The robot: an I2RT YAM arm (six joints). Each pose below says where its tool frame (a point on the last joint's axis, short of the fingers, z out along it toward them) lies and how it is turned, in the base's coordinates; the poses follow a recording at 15 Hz.
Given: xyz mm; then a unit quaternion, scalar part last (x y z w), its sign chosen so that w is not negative.
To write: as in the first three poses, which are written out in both.
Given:
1: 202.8, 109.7, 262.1, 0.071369, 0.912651, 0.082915, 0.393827
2: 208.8, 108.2, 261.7, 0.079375, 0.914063, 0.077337, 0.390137
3: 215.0, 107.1, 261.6, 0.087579, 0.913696, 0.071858, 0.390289
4: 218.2, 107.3, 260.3, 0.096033, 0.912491, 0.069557, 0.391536
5: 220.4, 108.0, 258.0, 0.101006, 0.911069, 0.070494, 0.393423
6: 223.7, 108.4, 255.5, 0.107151, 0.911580, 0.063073, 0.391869
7: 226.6, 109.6, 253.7, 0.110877, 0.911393, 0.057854, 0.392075
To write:
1: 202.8, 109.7, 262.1, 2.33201, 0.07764, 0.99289, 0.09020
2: 208.8, 108.2, 261.7, 2.34003, 0.08621, 0.99273, 0.08399
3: 215.0, 107.1, 261.6, 2.33970, 0.09512, 0.99240, 0.07805
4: 218.2, 107.3, 260.3, 2.33699, 0.10437, 0.99166, 0.07559
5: 220.4, 108.0, 258.0, 2.33289, 0.10987, 0.99098, 0.07668
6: 223.7, 108.4, 255.5, 2.33627, 0.11647, 0.99083, 0.06856
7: 226.6, 109.6, 253.7, 2.33582, 0.12053, 0.99072, 0.06289
